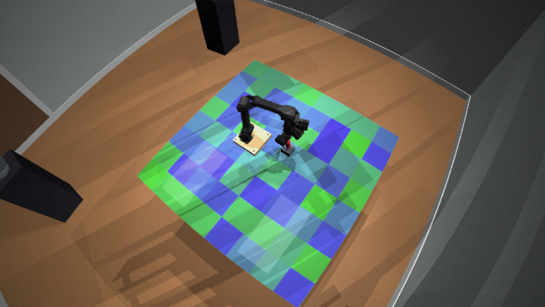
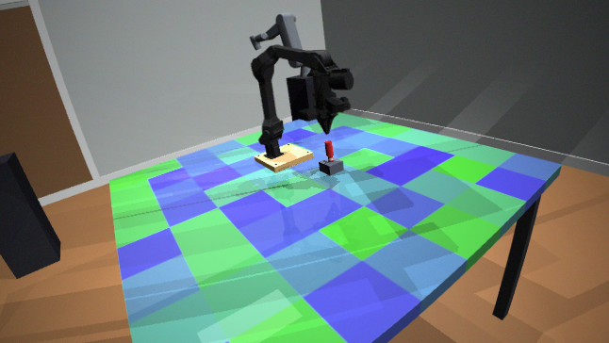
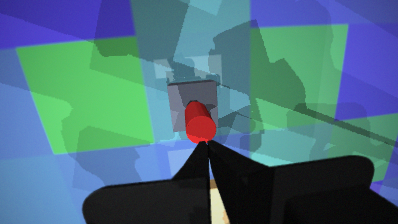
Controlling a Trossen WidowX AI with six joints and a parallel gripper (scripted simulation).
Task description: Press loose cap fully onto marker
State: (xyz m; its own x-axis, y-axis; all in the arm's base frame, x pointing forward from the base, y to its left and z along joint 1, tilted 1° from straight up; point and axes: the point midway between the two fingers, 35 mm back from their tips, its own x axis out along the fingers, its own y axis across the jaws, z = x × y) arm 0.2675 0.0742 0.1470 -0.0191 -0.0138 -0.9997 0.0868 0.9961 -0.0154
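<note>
Now: gripper tip 5 cm above the red cap. The rest, counted from my gripper tip: dark holder block: 12 cm below; then red marker: 6 cm below.
</note>
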